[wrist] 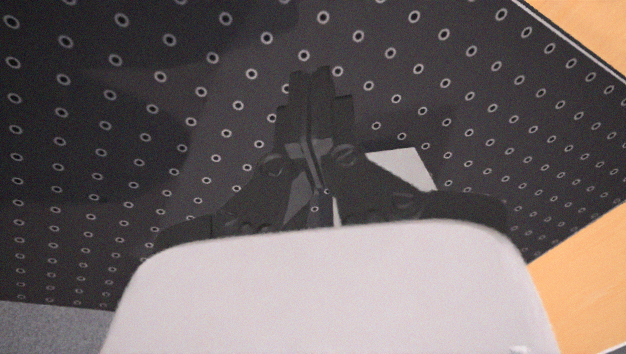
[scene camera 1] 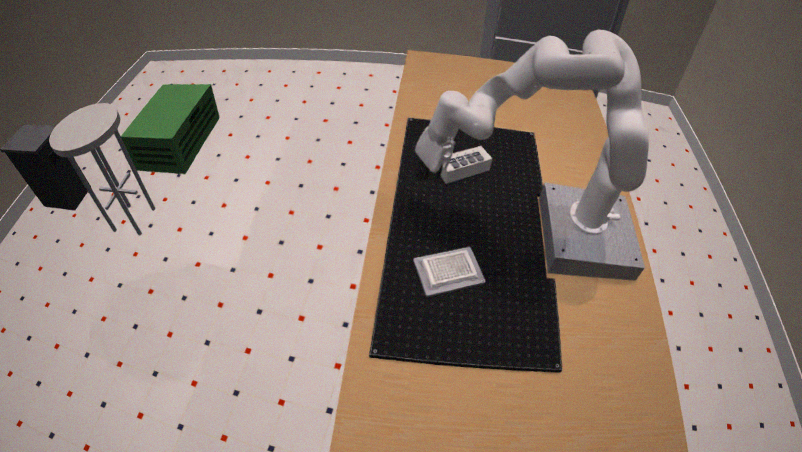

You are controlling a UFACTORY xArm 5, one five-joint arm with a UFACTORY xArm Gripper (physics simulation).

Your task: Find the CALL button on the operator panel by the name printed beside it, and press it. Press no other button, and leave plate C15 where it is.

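Where they show: gripper, fingertip midpoint: [wrist: 317, 96] [scene camera 1: 421, 178]; arm's base, origin of the base link: [scene camera 1: 588, 218].
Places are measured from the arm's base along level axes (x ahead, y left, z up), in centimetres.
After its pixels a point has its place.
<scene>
The operator panel [scene camera 1: 467, 172] @(z -3.6, x 34.5, y -21.4 cm) [wrist: 404, 166] @(z -3.7, x 43.7, y -23.0 cm) is a pale box on the black mat. Several dark buttons show on its top in the scene view, but their printed names are too small to read, so I cannot tell which is CALL. In the wrist view a pale corner and a thin sliver of it show behind the gripper; no button shows there. My gripper [wrist: 317, 96] @(z 2.0, x 49.9, y -12.5 cm) is shut and empty. It is at the panel's left end in the scene view, where its fingertips are hard to make out. Plate C15 [scene camera 1: 450, 268] @(z -3.4, x 42.9, y 15.5 cm), white with a grid of wells, lies on a grey base, well apart from the gripper.
The black perforated mat [scene camera 1: 471, 342] @(z -5.9, x 38.7, y 35.8 cm) [wrist: 90, 165] @(z -5.8, x 35.8, y -1.0 cm) lies on the wooden table [scene camera 1: 505, 409] @(z -7.1, x 31.6, y 53.3 cm) [wrist: 585, 295] @(z -7.1, x 25.0, y -71.5 cm). The arm stands on a grey block [scene camera 1: 589, 255] @(z 0.1, x 3.5, y 13.7 cm) at the mat's right. A green crate [scene camera 1: 174, 112], a round stool [scene camera 1: 84, 129] and a dark bin [scene camera 1: 50, 179] stand on the floor at left.
</scene>
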